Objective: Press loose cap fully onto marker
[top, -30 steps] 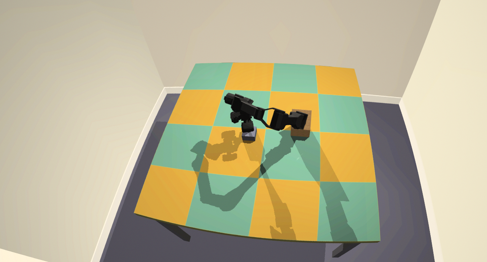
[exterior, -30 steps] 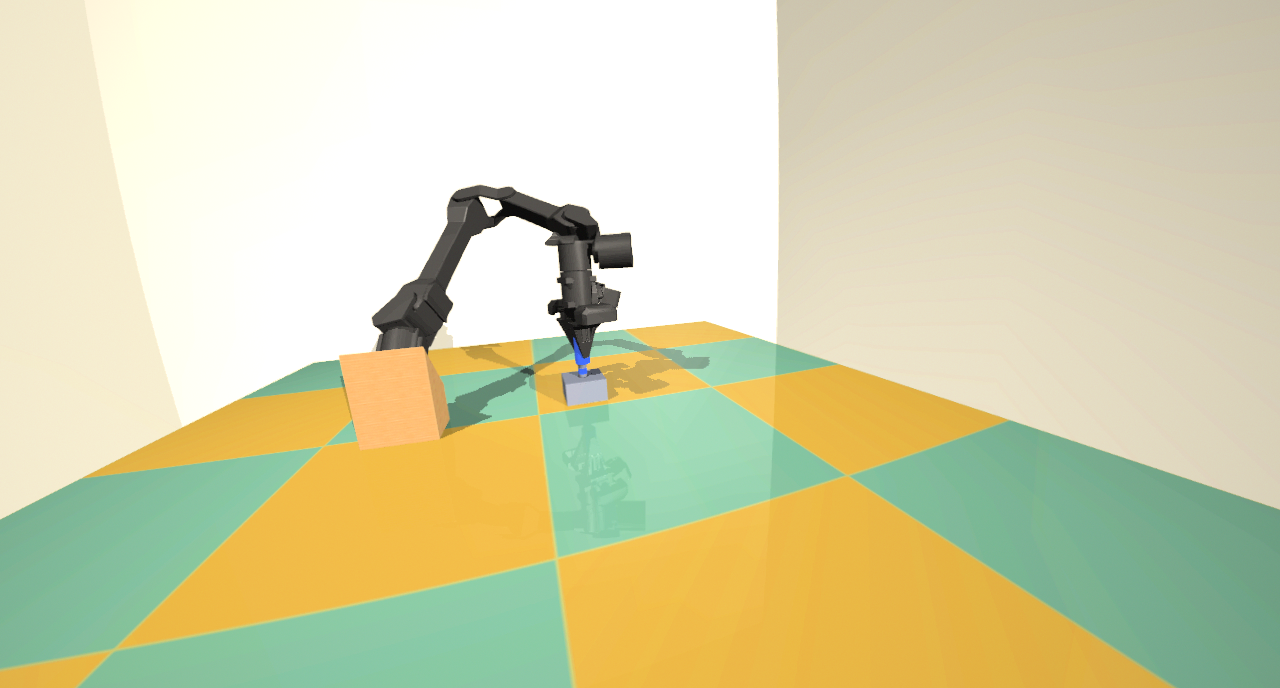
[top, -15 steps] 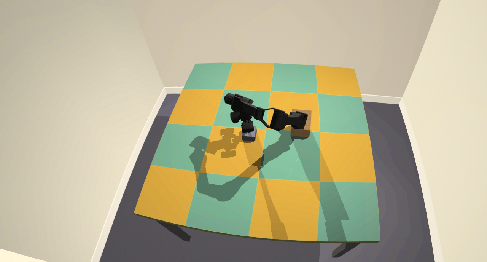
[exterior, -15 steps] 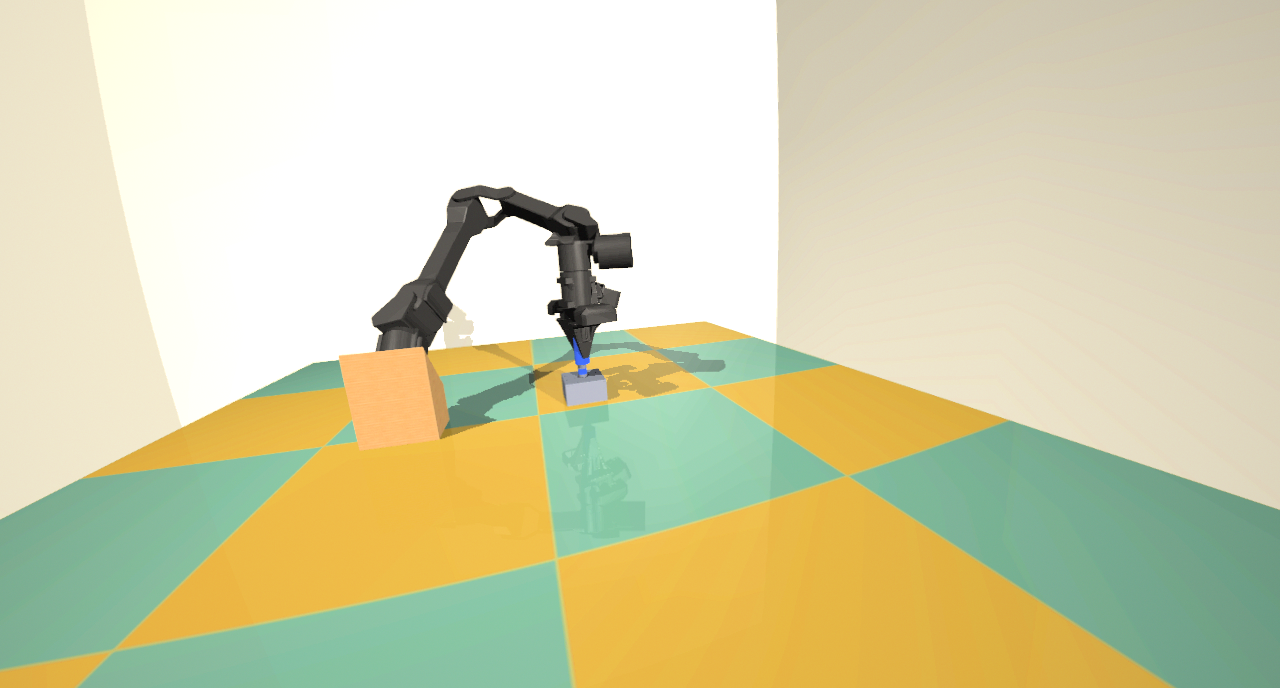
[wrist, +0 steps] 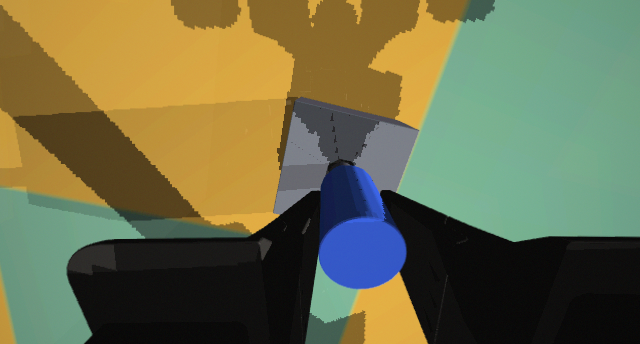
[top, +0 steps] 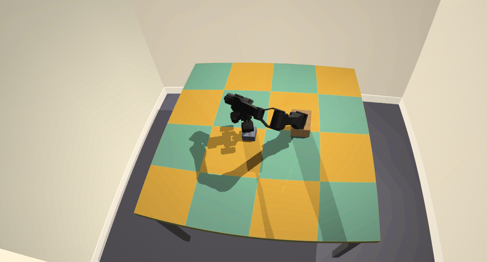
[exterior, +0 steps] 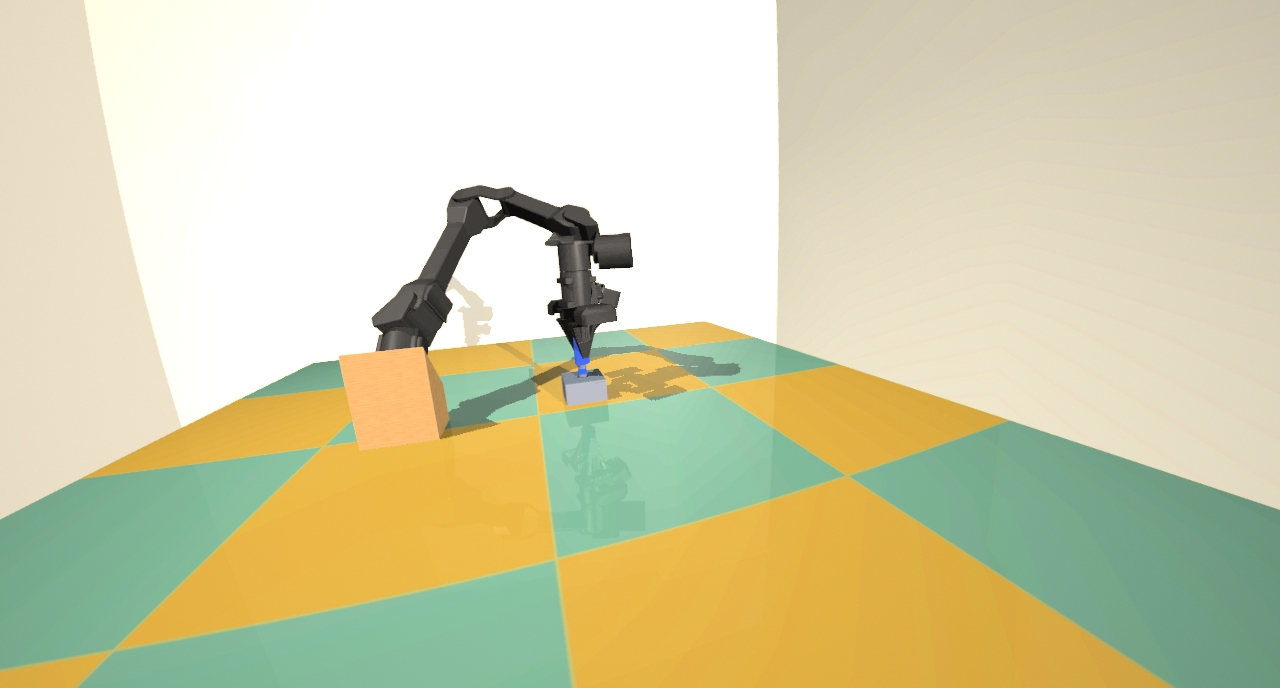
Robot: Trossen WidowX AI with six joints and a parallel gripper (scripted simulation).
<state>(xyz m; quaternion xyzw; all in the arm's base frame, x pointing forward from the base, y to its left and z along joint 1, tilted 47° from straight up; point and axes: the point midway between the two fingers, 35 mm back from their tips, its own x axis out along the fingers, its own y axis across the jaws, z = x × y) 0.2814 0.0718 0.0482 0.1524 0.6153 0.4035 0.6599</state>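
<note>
The marker cap lies 1 cm above my gripper tip.
</note>
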